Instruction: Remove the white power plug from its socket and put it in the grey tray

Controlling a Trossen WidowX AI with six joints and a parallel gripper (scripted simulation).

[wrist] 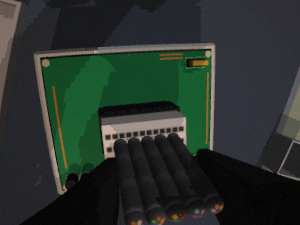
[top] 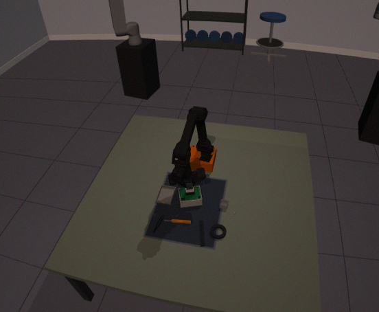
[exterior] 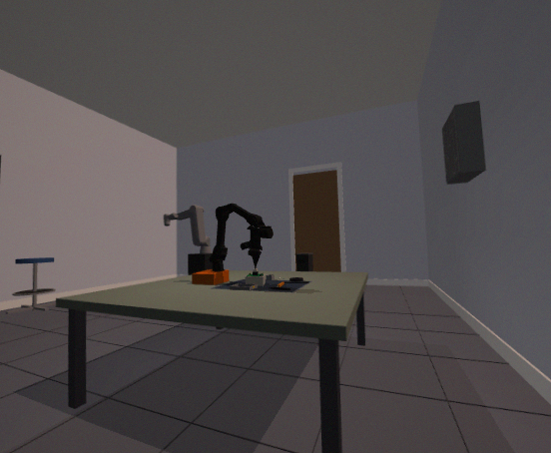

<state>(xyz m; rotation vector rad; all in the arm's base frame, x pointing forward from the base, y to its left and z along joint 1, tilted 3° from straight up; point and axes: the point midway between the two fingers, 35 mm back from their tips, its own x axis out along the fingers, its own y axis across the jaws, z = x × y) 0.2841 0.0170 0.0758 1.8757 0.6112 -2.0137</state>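
Now: the white power plug 30 mm below my gripper tip. Round my gripper tip: grey tray: 20 mm ahead, 140 mm to the right, 110 mm below; dark mat: 50 mm ahead, 10 mm to the left, 110 mm below; black bar: 180 mm ahead, 140 mm to the left, 110 mm below.
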